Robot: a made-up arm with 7 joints. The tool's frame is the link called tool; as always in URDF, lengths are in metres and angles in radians. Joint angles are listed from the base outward. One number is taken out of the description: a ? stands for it. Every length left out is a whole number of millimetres.
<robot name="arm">
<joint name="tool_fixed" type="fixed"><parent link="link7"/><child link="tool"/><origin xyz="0 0 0" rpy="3.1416 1.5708 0"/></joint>
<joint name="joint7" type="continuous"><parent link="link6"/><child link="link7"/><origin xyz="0 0 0" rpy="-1.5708 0 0"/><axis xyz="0 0 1"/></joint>
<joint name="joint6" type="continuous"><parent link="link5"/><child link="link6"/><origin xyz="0 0 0" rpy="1.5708 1.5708 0"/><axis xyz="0 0 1"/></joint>
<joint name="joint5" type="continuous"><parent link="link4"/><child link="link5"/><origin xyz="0 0.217 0" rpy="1.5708 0 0"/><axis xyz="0 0 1"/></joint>
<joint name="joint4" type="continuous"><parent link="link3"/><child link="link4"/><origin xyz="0 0 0" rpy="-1.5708 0 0"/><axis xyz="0 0 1"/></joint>
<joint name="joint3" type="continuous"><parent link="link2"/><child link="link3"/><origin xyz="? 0 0" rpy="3.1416 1.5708 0"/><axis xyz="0 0 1"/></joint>
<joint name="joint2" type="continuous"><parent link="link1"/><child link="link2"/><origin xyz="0 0 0" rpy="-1.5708 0 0"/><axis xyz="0 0 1"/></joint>
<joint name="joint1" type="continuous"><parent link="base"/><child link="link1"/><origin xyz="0 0.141 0" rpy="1.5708 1.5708 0"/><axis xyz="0 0 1"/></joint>
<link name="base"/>
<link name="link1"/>
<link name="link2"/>
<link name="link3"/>
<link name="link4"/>
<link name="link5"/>
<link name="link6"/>
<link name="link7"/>
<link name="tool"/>
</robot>
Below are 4 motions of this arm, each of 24 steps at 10 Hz.
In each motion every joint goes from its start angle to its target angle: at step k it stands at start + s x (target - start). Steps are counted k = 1, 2, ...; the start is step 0. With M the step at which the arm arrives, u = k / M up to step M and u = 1 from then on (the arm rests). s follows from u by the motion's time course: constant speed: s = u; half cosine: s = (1 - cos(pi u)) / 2; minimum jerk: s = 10 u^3 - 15 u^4 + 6 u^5.
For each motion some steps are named. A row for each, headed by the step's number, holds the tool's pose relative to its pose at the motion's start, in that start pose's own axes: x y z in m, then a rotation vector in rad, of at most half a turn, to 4 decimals.
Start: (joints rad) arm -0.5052 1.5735 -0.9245 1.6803 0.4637 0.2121 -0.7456
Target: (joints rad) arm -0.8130 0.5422 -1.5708 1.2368 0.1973 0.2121 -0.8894
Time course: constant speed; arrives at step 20
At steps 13, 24:
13: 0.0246 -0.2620 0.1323 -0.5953 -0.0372 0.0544
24: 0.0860 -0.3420 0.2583 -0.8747 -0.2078 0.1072

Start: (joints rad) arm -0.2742 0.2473 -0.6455 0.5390 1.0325 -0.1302 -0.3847
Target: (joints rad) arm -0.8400 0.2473 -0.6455 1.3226 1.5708 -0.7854 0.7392
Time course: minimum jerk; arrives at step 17
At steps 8, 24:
8: -0.0639 -0.0052 0.0584 -0.6095 -0.1682 0.3637
24: -0.1129 -0.0022 0.1564 -1.0982 -0.5775 0.7826

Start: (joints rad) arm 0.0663 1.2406 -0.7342 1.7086 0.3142 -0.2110 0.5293
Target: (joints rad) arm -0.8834 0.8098 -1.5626 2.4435 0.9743 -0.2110 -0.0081
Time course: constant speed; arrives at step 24
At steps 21, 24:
21: 0.2002 -0.3115 0.0011 -0.6259 -0.4661 1.7820
24: 0.2394 -0.3144 0.0242 -0.7130 -0.4359 2.0808

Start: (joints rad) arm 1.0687 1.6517 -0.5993 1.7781 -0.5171 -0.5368 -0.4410
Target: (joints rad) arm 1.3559 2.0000 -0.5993 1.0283 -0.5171 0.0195 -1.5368
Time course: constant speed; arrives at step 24
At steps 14, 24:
14: -0.0685 0.0803 0.1114 0.4077 0.5974 -0.6954
24: -0.0641 0.1587 0.2088 0.5869 0.7531 -1.4257

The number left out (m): 0.303
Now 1 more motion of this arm.
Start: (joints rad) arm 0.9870 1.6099 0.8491 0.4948 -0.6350 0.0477 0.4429
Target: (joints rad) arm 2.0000 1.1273 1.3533 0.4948 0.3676 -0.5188 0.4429
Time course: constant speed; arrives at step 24
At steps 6, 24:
6: -0.0302 -0.0348 -0.0015 0.0673 -0.2662 0.5589
24: 0.0231 -0.1459 -0.0215 0.9249 -0.8062 2.1541

